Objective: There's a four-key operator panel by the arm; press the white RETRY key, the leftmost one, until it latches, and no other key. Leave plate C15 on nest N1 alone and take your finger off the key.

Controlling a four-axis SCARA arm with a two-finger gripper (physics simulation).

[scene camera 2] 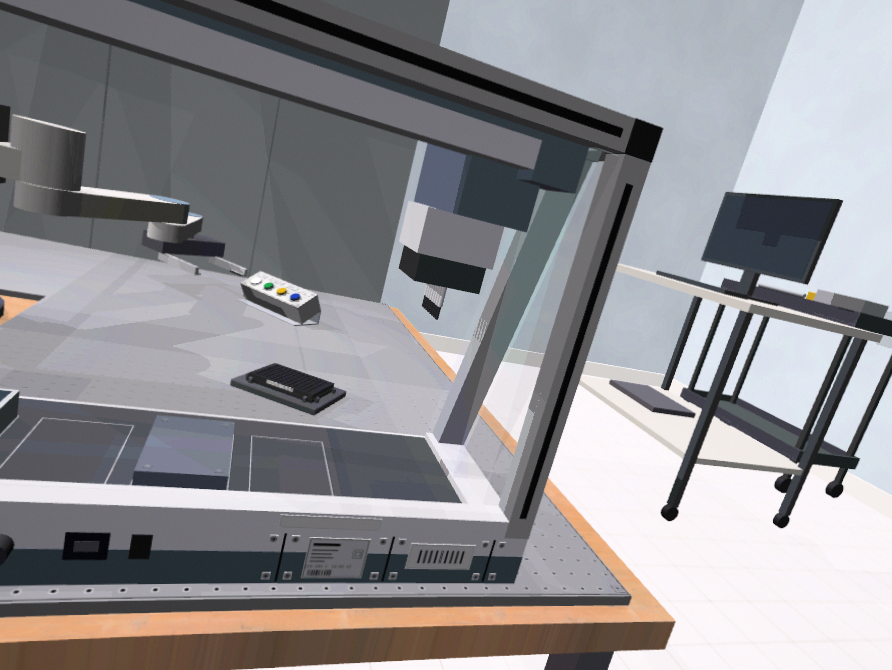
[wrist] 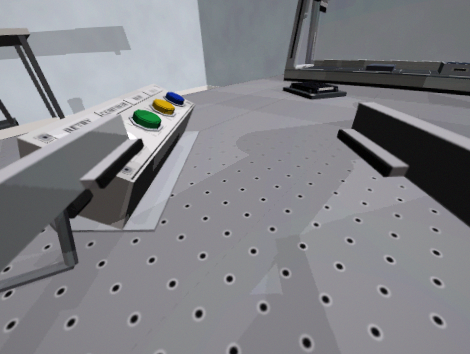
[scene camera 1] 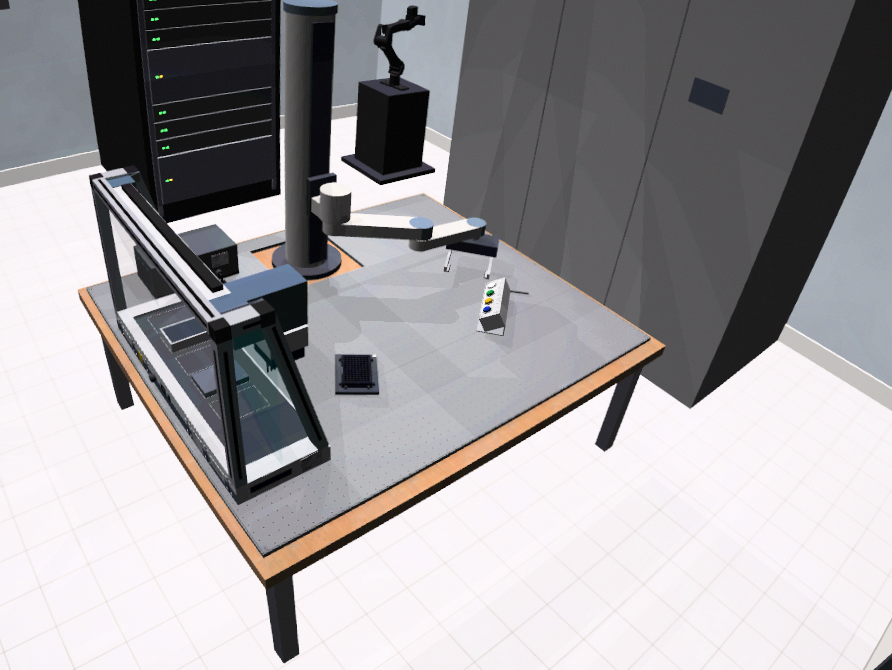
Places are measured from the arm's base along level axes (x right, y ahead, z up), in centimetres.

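Pixels of known places: gripper, fingertip midpoint: (scene camera 2: 222,272) (wrist: 239,124) (scene camera 1: 466,273); arm's base, link origin: (scene camera 1: 306,261).
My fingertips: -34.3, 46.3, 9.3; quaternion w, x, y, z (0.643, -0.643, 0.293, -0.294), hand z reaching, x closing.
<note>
For each thing: its top centre in the pictures, then the offset to it from my fingertips, as dx, dy, dz. "spot": a spot on its surface instead.
- operator panel, top centre: (wrist: 130,96) (scene camera 2: 283,282) (scene camera 1: 497,293) +0.1, +15.0, +0.4
- green key, top centre: (wrist: 143,110) (scene camera 2: 269,282) (scene camera 1: 490,290) -0.4, +11.7, -0.5
- yellow key, top centre: (wrist: 161,99) (scene camera 2: 282,288) (scene camera 1: 489,298) +3.5, +14.9, -0.5
- blue key, top centre: (wrist: 173,91) (scene camera 2: 296,293) (scene camera 1: 487,307) +7.3, +18.2, -0.5
- framed gantry machine, surface spot: (scene camera 2: 576,331) spot: +104.9, +36.6, +21.7
The operator panel (scene camera 1: 494,319) (scene camera 2: 277,305) (wrist: 106,204) is a sloped white box. Its white RETRY key (scene camera 1: 492,285) (scene camera 2: 255,280) is at the end nearest the arm, beside the green key (scene camera 1: 490,292) (scene camera 2: 268,286) (wrist: 146,119). My gripper (scene camera 1: 467,272) (scene camera 2: 220,272) (wrist: 239,124) is open and empty. One fingertip is close to the panel's white-key end. In the wrist view that finger hides most of the white key; whether it touches is unclear. Black plate C15 (scene camera 1: 356,370) (scene camera 2: 292,382) sits on nest N1 (scene camera 1: 356,391) (scene camera 2: 315,410).
The yellow key (scene camera 1: 488,300) (scene camera 2: 281,291) (wrist: 163,106) and blue key (scene camera 1: 487,309) (scene camera 2: 294,296) (wrist: 175,98) follow the green one. A cable runs from the panel's far side. A framed gantry machine (scene camera 1: 229,403) (scene camera 2: 576,331) stands at the table's opposite side.
</note>
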